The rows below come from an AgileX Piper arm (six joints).
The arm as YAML. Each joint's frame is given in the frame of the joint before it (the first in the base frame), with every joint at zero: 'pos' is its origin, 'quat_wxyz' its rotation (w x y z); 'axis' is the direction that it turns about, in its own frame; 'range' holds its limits. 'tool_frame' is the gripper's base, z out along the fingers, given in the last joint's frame.
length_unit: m
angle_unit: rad
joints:
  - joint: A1
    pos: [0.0, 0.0, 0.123]
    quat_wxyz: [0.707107, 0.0, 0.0, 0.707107]
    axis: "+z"
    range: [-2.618, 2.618]
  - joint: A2
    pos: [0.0, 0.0, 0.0]
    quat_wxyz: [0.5, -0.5, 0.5, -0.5]
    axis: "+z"
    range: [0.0, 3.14]
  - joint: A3
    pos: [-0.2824, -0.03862, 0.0]
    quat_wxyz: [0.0, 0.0, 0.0, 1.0]
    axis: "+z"
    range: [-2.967, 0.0]
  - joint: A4
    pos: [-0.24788, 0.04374, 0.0]
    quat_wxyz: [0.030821, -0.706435, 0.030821, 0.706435]
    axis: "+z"
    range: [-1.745, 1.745]
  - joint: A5
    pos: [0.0, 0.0, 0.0]
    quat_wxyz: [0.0, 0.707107, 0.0, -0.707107]
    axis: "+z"
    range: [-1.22, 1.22]
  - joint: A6
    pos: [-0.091, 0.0, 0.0]
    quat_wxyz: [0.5, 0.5, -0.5, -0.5]
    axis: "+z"
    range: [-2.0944, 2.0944]
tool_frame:
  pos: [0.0, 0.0, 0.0]
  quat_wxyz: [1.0, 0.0, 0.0, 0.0]
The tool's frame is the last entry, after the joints.
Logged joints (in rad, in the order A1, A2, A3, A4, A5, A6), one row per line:
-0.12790, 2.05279, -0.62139, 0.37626, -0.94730, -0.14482
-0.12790, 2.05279, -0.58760, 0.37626, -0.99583, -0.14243
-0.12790, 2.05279, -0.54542, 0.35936, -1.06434, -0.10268
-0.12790, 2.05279, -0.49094, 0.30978, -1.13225, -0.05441
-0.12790, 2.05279, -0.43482, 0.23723, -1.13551, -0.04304
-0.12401, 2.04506, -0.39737, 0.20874, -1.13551, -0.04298
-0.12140, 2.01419, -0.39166, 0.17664, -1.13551, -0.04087
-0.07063, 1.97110, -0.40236, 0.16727, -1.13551, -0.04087
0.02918, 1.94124, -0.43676, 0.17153, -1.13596, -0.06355
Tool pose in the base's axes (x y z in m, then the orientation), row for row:
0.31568, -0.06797, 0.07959, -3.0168, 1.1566, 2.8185
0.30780, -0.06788, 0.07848, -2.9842, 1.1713, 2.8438
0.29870, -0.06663, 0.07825, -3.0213, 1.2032, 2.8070
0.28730, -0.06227, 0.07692, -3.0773, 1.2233, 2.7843
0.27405, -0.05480, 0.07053, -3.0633, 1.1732, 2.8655
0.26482, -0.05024, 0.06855, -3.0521, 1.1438, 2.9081
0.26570, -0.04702, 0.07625, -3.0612, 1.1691, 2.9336
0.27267, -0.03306, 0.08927, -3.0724, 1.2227, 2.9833
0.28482, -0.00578, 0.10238, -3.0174, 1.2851, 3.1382
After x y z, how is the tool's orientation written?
As angles about the fixed x, y, z axes (roll, pitch, yaw), in radians.
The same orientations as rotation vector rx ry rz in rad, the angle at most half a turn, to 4 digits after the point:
0.4012, 1.9561, -0.3325
0.3959, 1.9416, -0.3490
0.4040, 1.9083, -0.3385
0.3855, 1.8902, -0.3014
0.3228, 1.9495, -0.2573
0.2907, 1.9828, -0.2393
0.2575, 1.9605, -0.2148
0.1984, 1.9116, -0.1728
0.0894, 1.8537, -0.1176

